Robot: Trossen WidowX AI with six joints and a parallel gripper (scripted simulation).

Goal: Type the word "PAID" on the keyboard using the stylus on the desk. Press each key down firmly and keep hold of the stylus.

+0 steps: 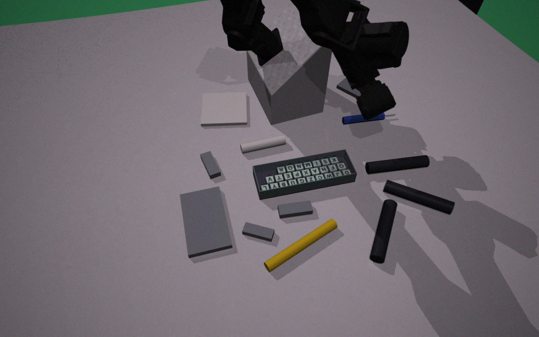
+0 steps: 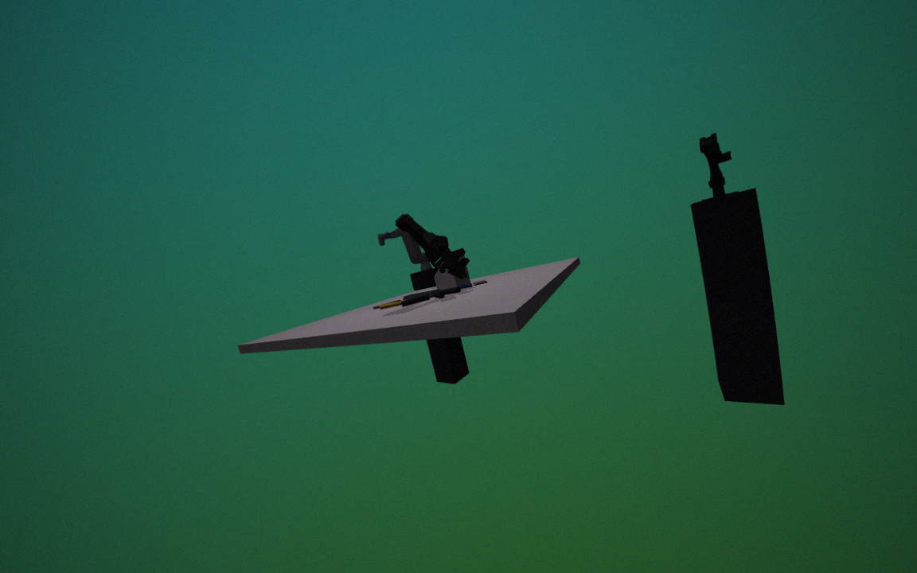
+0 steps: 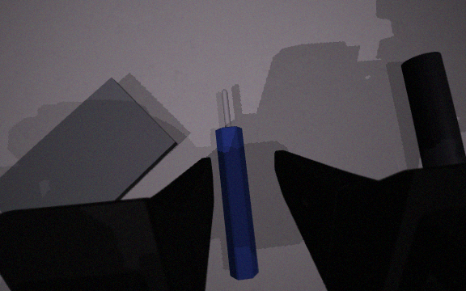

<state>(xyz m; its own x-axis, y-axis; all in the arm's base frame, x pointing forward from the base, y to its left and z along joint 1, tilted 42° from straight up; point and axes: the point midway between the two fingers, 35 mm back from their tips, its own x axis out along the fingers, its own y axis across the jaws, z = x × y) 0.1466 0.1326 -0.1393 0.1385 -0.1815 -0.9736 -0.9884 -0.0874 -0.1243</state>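
Right now the stylus is 1 cm to the left of my gripper tip and 4 cm below it. Also, from my gripper tip: yellow cylinder 28 cm ahead, 22 cm to the right, 4 cm below; grey slab 10 cm behind, 1 cm to the left, 5 cm below; pale cylinder 4 cm ahead, 25 cm to the right, 4 cm below.
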